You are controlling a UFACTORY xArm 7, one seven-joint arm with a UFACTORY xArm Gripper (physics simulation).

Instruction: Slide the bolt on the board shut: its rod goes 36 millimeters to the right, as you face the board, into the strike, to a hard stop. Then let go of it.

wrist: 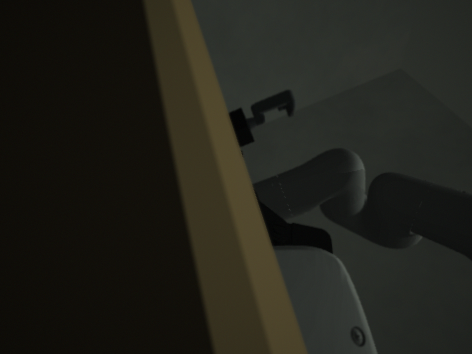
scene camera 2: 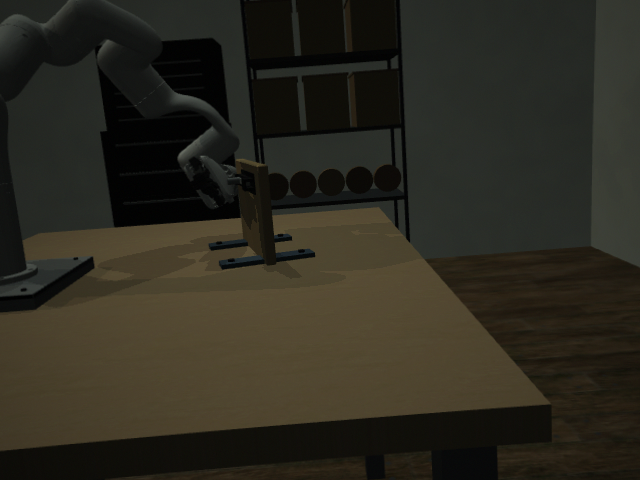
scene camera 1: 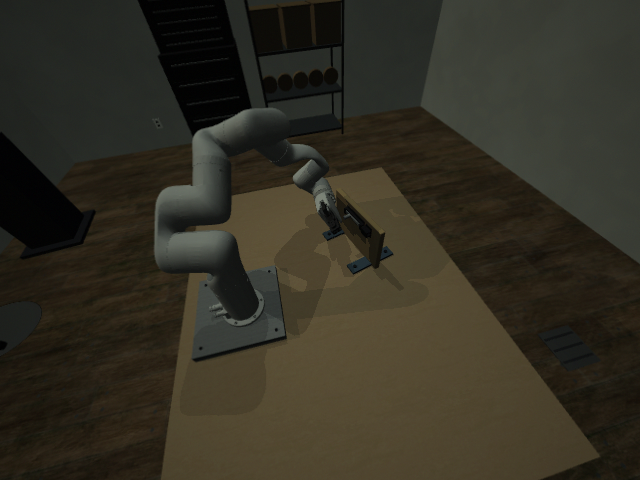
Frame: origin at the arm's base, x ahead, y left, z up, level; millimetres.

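Seen in the pictures: gripper, fingertip midpoint: [scene camera 2: 198, 181] [scene camera 1: 336, 231]; arm's base, link origin: [scene camera 1: 244, 307].
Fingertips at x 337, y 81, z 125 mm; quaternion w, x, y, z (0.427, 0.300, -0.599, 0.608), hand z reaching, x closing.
Note:
Pixels of each thing's top centre, then the offset from my fingertips to it. "pt": a spot on its surface instead. Level surfaces: height alone.
- wooden board, top centre: [scene camera 2: 249, 161] [scene camera 1: 358, 208] dx +95, dy +45, dz +26 mm
- dark housing, top centre: [scene camera 2: 238, 172] [scene camera 1: 354, 218] dx +72, dy +22, dz +10 mm
- pale handle, surface spot: [scene camera 2: 234, 180] [scene camera 1: 348, 217] pt dx +63, dy +51, dz -8 mm
- table, surface height: dz -150 mm
The wooden board [scene camera 1: 361, 243] [scene camera 2: 266, 222] [wrist: 215, 200] stands upright on the table. Its bolt has a dark housing [scene camera 1: 364, 228] [scene camera 2: 248, 182] and a pale handle [scene camera 1: 350, 216] [scene camera 2: 234, 180] that sticks out from the face. In the wrist view the handle [wrist: 272, 104] shows as a dark hooked shape past the board's edge. How far the rod sits in the strike is too dark to tell. My gripper [scene camera 1: 336, 229] [scene camera 2: 220, 202] is shut and empty, tilted down close to the board's face, left of the handle as one faces the board. Whether it touches the handle cannot be told.
Two blue feet [scene camera 1: 358, 265] [scene camera 2: 237, 261] under the board are fixed to the table [scene camera 1: 361, 361] [scene camera 2: 289, 351]. My arm's base plate [scene camera 1: 240, 343] [scene camera 2: 56, 273] stands on the robot's side. A shelf rack [scene camera 1: 342, 103] [scene camera 2: 404, 155] stands against the back wall.

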